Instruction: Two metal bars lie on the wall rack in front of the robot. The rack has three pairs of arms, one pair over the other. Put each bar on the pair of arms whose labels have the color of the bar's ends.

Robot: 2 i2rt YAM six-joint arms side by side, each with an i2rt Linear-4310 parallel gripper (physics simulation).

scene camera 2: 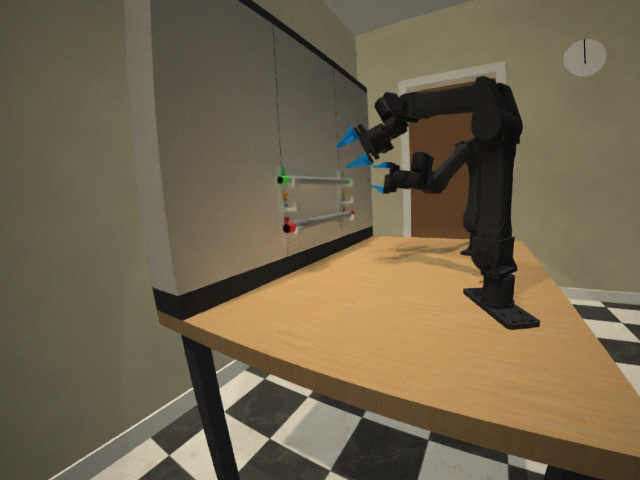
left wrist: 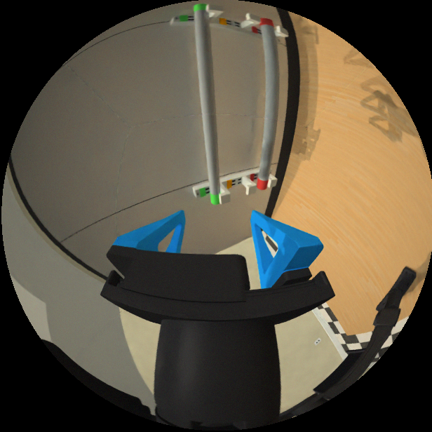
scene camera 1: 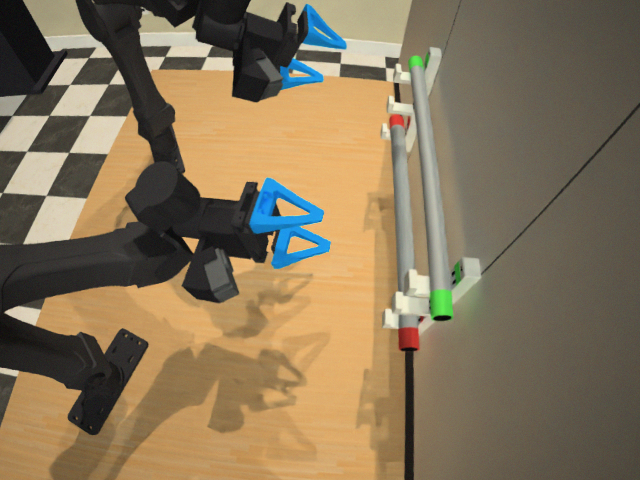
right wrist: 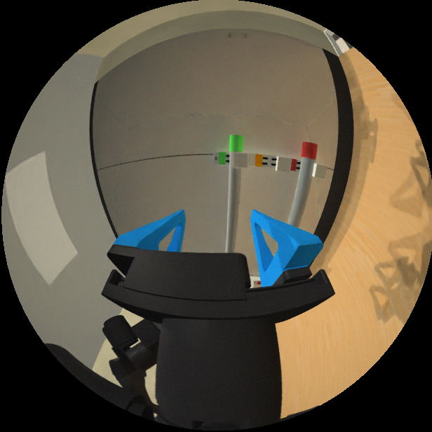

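Where they show: left gripper, fingertip midpoint: (scene camera 2: pixel 341 157) (scene camera 1: pixel 334 62); right gripper, fingertip midpoint: (scene camera 2: pixel 371 176) (scene camera 1: pixel 326 232); left arm's base at its link origin: (scene camera 2: pixel 496 307) (scene camera 1: pixel 165 149); right arm's base at its link origin: (scene camera 1: pixel 109 380).
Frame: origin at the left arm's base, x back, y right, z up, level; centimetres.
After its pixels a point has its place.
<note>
The green-ended bar (scene camera 1: pixel 429 170) @(z 32.1, x -37.1, y 52.2 cm) (scene camera 2: pixel 315 179) @(z 31.2, x -41.1, y 43.1 cm) (left wrist: pixel 206 105) (right wrist: pixel 233 200) lies across the top pair of rack arms, beside the green labels. The red-ended bar (scene camera 1: pixel 403 206) @(z 17.7, x -38.5, y 48.9 cm) (scene camera 2: pixel 320 220) @(z 16.6, x -40.2, y 43.2 cm) (left wrist: pixel 270 90) (right wrist: pixel 301 195) lies across the bottom pair, beside the red labels. The middle pair, with orange labels, holds no bar. My left gripper (scene camera 1: pixel 333 62) @(z 36.8, x -31.9, y 31.0 cm) (scene camera 2: pixel 342 157) @(z 36.8, x -31.9, y 31.0 cm) (left wrist: pixel 217 214) and my right gripper (scene camera 1: pixel 326 230) @(z 32.1, x -19.6, y 55.7 cm) (scene camera 2: pixel 372 176) @(z 32.1, x -19.6, y 55.7 cm) (right wrist: pixel 217 214) are both open and empty, in front of the rack and apart from both bars. Part of each bar is hidden in the right wrist view.
The rack (scene camera 1: pixel 469 268) @(z 35.6, x -31.3, y 67.8 cm) (left wrist: pixel 174 21) (right wrist: pixel 216 158) is fixed to a grey wall panel (scene camera 1: pixel 542 335) @(z 45.0, x -27.8, y 77.3 cm) (scene camera 2: pixel 222 155) @(z 37.4, x -62.2, y 13.3 cm). Its white arms stick out towards the robot. The wooden table (scene camera 1: pixel 336 361) @(z 0.0, x -18.8, y 66.0 cm) (scene camera 2: pixel 387 320) @(z 0.0, x -25.0, y -2.6 cm) lies below the grippers, with the robot's bases on it.
</note>
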